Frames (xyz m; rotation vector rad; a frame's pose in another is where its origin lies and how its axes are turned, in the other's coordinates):
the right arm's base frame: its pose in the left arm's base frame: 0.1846 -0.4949 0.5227 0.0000 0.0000 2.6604
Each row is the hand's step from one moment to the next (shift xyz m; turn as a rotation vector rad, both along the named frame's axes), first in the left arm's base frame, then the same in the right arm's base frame.
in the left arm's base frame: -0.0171 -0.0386 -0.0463 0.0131 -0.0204 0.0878
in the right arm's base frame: -0.0027 0.0421 -0.0463 -0.0211 0.0120 0.0878
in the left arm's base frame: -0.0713 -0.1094 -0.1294 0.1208 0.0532 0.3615
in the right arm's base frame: 0.0126 0.1300 -0.1294 -0.0825 -0.1031 0.3615
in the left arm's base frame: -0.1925 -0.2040 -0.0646 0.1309 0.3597 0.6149
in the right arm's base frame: 0.0762 0.2699 -0.0646 0.0504 -0.3794 0.6149
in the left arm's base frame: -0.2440 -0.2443 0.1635 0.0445 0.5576 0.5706
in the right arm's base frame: 0.1032 0.3295 0.1635 0.2186 -0.5149 0.5706
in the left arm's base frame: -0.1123 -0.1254 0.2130 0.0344 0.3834 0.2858
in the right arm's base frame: 0.0415 0.1631 0.2130 0.1470 -0.3558 0.2858
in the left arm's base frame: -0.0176 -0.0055 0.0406 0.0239 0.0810 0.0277
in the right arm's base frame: 0.0131 0.0130 0.0406 0.0163 -0.0829 0.0277
